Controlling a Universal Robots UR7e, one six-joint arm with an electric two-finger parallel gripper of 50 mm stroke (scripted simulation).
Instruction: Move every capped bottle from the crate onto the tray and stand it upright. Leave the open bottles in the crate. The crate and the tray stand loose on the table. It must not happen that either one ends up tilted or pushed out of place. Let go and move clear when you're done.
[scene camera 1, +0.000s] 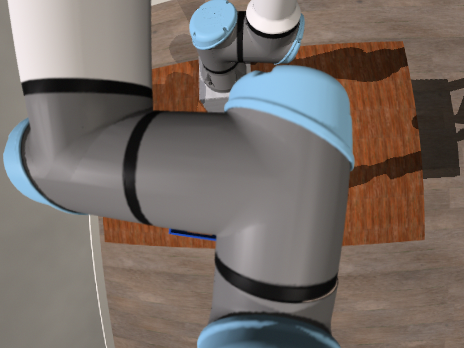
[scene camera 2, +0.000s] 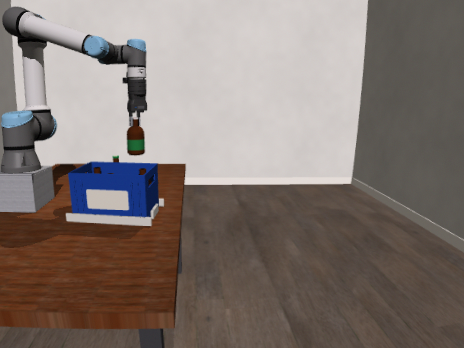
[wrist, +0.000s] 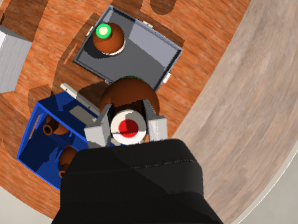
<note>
I see my gripper, a blue crate, a dark grey tray, a red-capped bottle and a green-capped bottle.
</note>
